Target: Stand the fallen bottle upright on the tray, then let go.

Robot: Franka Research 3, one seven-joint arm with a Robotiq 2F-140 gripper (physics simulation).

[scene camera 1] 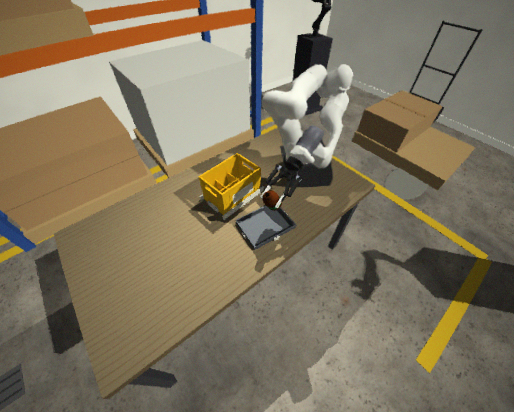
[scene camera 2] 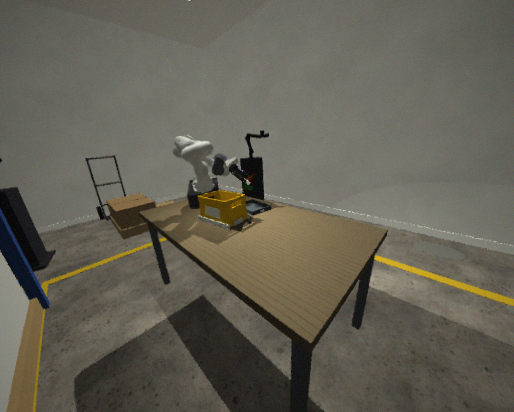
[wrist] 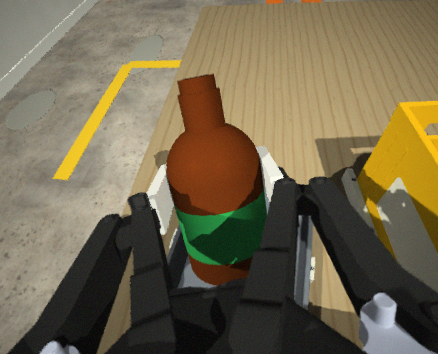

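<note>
The brown bottle with a green band [scene camera 1: 271, 198] [scene camera 2: 251, 179] [wrist: 215, 165] is off the table, its neck up and leaning somewhat. My gripper [scene camera 1: 272, 198] [scene camera 2: 248, 183] [wrist: 215, 169] is shut on it, with the pale fingertip pads on both sides of its body. The shallow grey tray [scene camera 1: 264, 227] [scene camera 2: 258, 206] [wrist: 304, 260] lies flat on the table. The bottle is held above the level of the tray, near its robot-side edge in scene camera 1. In the wrist view the bottle and fingers hide much of the tray. The exact height gap is hard to tell.
A yellow divided crate [scene camera 1: 212, 196] [scene camera 2: 235, 214] [wrist: 392, 155] stands on a pale base beside the tray, close to the gripper's crate-side finger. The wooden table [scene camera 1: 165, 270] [scene camera 2: 300, 250] [wrist: 320, 60] has its long edge a short way beyond the tray.
</note>
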